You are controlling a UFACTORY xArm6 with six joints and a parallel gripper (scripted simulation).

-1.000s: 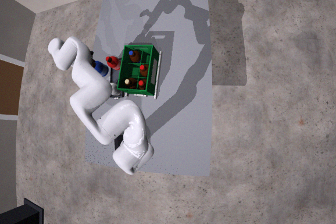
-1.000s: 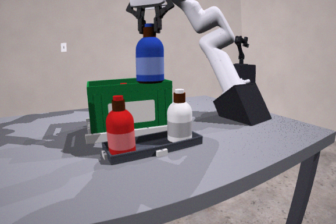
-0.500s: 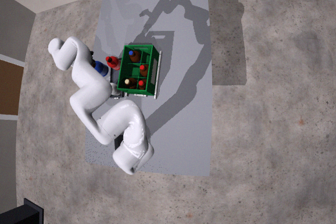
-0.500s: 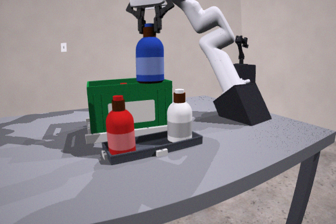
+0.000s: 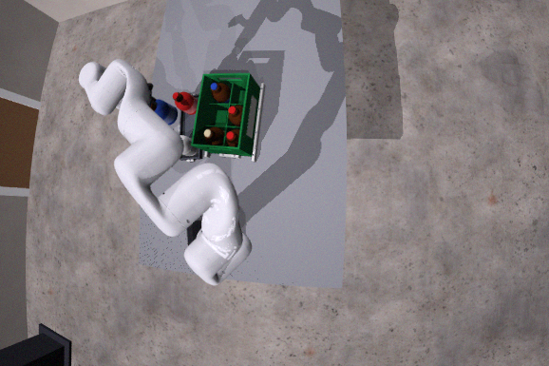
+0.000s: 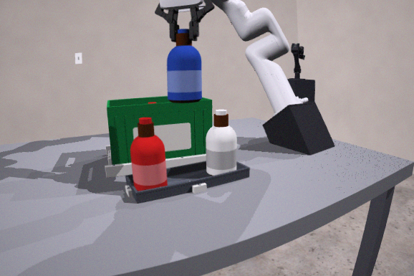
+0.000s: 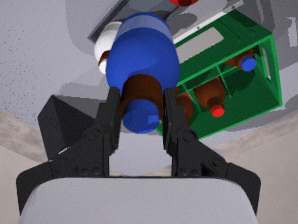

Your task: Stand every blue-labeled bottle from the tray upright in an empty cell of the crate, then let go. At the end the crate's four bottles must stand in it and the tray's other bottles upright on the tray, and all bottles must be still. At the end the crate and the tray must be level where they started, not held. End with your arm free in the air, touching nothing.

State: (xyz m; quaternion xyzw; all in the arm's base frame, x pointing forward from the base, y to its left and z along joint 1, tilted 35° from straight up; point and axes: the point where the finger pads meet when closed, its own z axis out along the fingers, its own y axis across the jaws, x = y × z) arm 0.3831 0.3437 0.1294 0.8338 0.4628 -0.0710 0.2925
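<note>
Now: hand 7 cm above the blue-labeled bottle. From my hand the other things lie so: red bottle 9 cm ahead, 2 cm to the left, 25 cm below; then white bottle 9 cm behind, 2 cm to the right, 25 cm below; then green crate 4 cm ahead, 19 cm to the right, 25 cm below.
</note>
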